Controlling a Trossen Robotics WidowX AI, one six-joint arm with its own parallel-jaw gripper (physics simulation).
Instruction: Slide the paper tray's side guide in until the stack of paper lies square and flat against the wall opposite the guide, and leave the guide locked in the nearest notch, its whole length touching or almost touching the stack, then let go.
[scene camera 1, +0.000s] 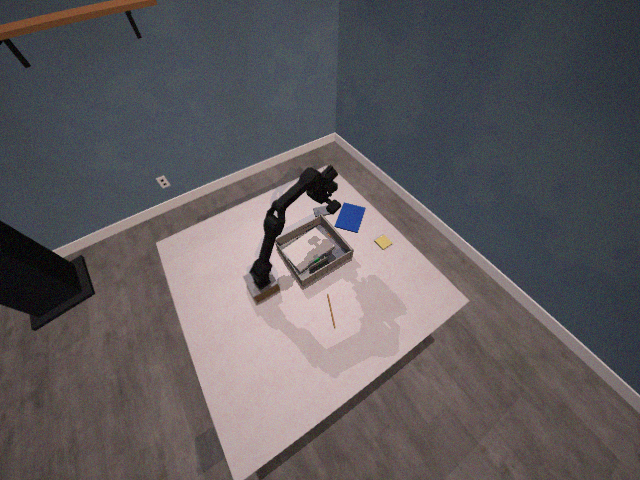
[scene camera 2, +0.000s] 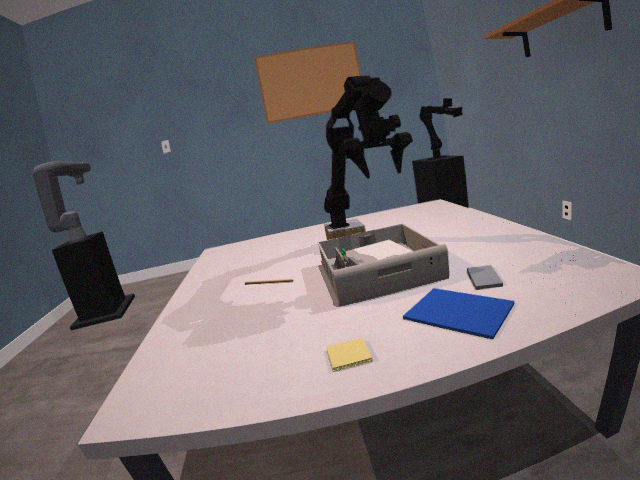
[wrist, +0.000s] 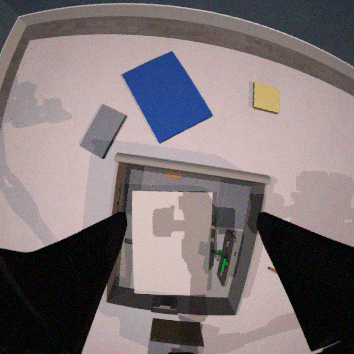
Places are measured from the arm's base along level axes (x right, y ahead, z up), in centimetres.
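Pixels of known places: gripper, fingertip midpoint: (scene camera 1: 327, 207) (scene camera 2: 384, 175) (wrist: 192, 219); arm's base, origin of the base link: (scene camera 1: 262, 281) (scene camera 2: 339, 225).
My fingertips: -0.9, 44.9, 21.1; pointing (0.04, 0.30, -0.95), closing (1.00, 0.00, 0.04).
Ahead of a thing's pixels: the offset from my fingertips to its top centre, as dx, dy, dz. "spot": to the spot under its first point.
The grey paper tray @(+0.9, -11.4, -19.8) (scene camera 1: 328, 270) (scene camera 2: 361, 285) (wrist: 192, 166) stands on the table. The white stack of paper @(-1.5, -13.2, -25.3) (scene camera 1: 301, 251) (scene camera 2: 385, 249) (wrist: 160, 265) lies inside it, with a narrow strip between its left edge and the tray's left wall in the wrist view. The dark side guide @(spot: +10.7, -16.0, -26.0) (scene camera 1: 318, 265) (wrist: 229, 257), with a green lever @(+9.0, -15.6, -21.3) (scene camera 1: 317, 259) (scene camera 2: 343, 252) (wrist: 223, 264), stands at the right in the wrist view, with a gap between it and the stack. Its notch cannot be made out. My gripper (scene camera 2: 384, 174) (wrist: 192, 219) is open and empty, high above the tray. Shadows cross the paper.
A blue folder @(-3.3, +23.3, -28.6) (scene camera 1: 350, 217) (scene camera 2: 459, 312) (wrist: 167, 97), a grey slab @(-18.8, +13.7, -28.4) (scene camera 2: 484, 276) (wrist: 103, 131) and a yellow pad @(+23.5, +24.1, -28.3) (scene camera 1: 383, 241) (scene camera 2: 349, 354) (wrist: 266, 97) lie beyond the tray's orange-marked end. A pencil @(+32.9, -27.1, -28.7) (scene camera 1: 330, 311) (scene camera 2: 268, 282) lies on the guide's side. The arm's base block (scene camera 1: 264, 293) stands near the tray.
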